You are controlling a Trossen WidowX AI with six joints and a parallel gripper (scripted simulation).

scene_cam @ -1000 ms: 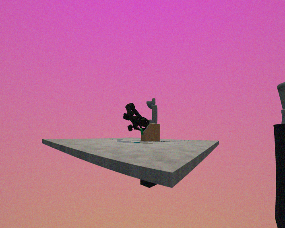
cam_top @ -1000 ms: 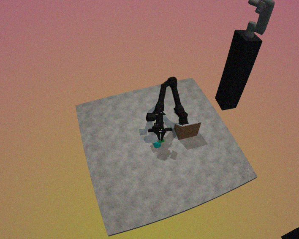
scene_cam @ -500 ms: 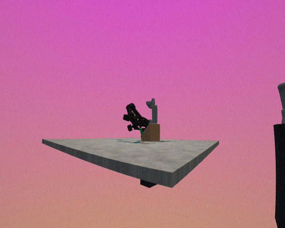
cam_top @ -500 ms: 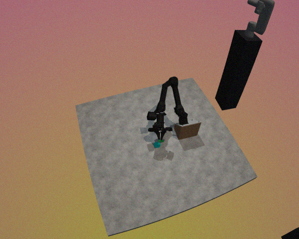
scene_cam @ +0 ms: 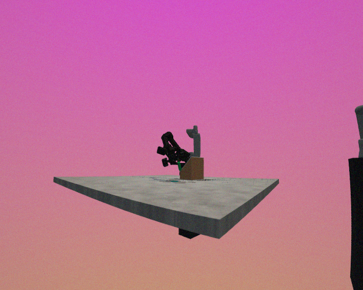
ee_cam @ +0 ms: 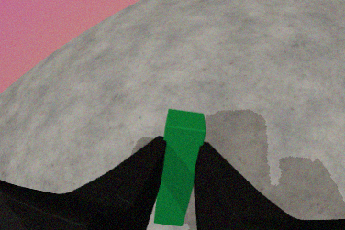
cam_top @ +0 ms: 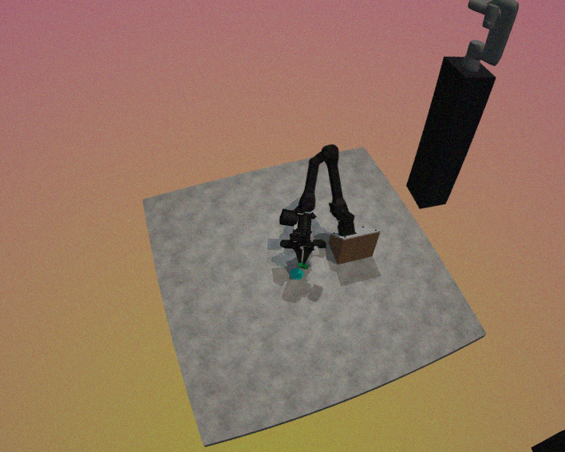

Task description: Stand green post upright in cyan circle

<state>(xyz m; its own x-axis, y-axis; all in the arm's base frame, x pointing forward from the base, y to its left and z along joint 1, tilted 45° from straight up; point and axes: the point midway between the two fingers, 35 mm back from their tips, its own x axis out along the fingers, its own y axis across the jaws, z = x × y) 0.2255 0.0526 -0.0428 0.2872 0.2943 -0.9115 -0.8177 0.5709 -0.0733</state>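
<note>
Right now my gripper tip is 4 cm to the left of the cyan circle and 13 cm above it. From my gripper tip the other things lie so: green post 1 cm behind, 2 cm below.
</note>
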